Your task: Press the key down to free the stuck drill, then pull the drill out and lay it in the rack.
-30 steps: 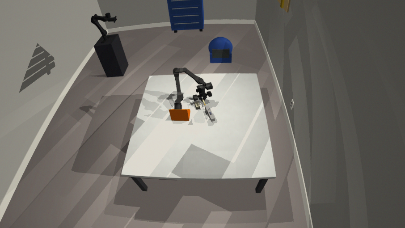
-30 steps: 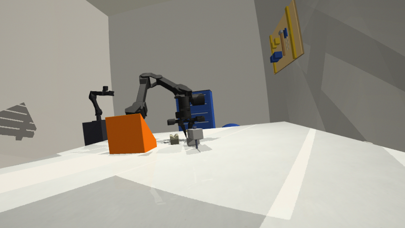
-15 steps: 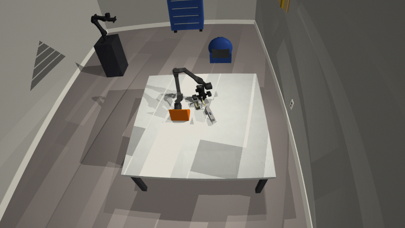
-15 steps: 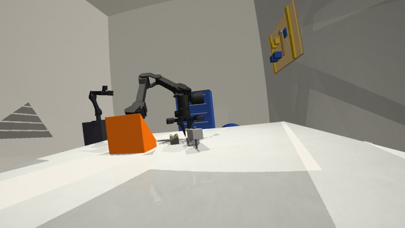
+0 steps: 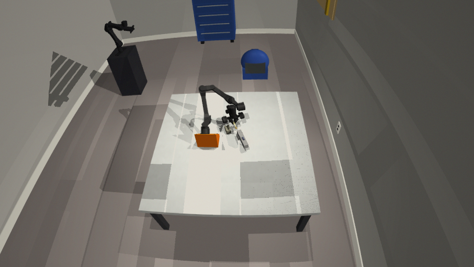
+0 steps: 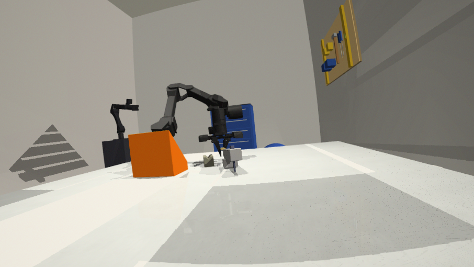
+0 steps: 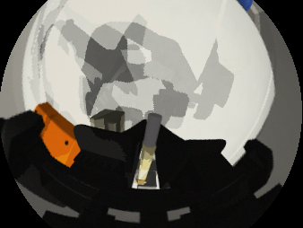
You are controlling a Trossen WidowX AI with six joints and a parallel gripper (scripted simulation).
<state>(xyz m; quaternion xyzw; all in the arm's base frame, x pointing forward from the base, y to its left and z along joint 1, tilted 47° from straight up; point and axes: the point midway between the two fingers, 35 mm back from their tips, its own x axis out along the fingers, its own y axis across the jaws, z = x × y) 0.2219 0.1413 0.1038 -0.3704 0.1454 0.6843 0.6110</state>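
My gripper tip is 5 cm to the left of the rack, 5 cm past it and 1 cm above it. From my gripper tip the other things lie so: blue drill (21 cm to the right, 9 cm ahead, 3 cm above).
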